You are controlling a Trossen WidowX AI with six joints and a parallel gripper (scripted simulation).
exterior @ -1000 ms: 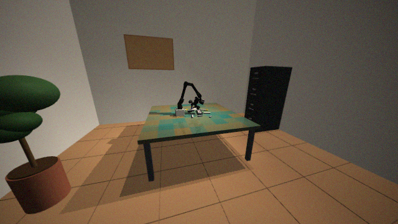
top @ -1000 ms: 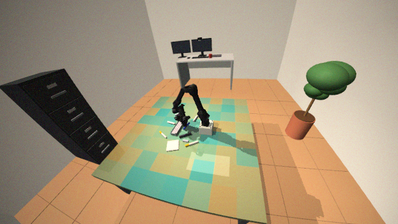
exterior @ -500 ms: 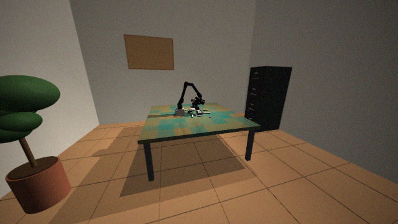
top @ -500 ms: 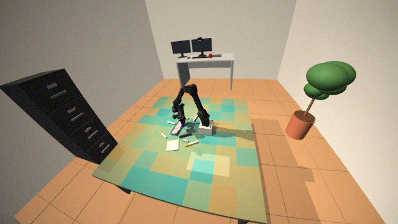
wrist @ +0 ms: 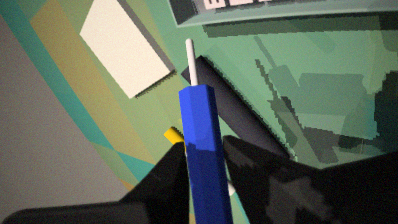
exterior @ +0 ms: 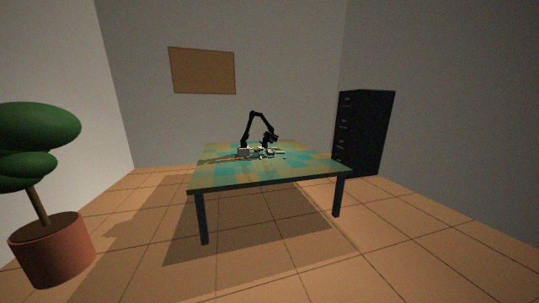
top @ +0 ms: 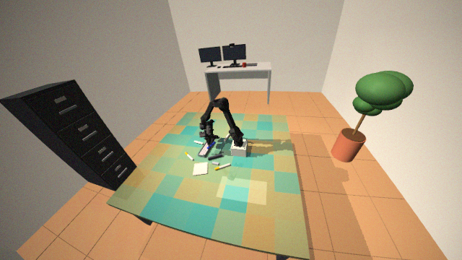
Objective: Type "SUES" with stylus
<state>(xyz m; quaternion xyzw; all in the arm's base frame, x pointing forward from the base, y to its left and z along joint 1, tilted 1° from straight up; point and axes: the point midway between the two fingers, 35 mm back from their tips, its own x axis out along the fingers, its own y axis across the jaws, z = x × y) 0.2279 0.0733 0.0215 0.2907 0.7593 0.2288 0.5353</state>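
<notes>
Now: the blue stylus 1 cm ahead of my gripper tip and 1 cm below it. Also, from my gripper tip: white notepad: 1 cm ahead, 17 cm to the left, 9 cm below; then black bar: 5 cm behind, 3 cm to the left, 8 cm below; then grey stylus tip: 3 cm ahead, 2 cm to the left, 3 cm below.
</notes>
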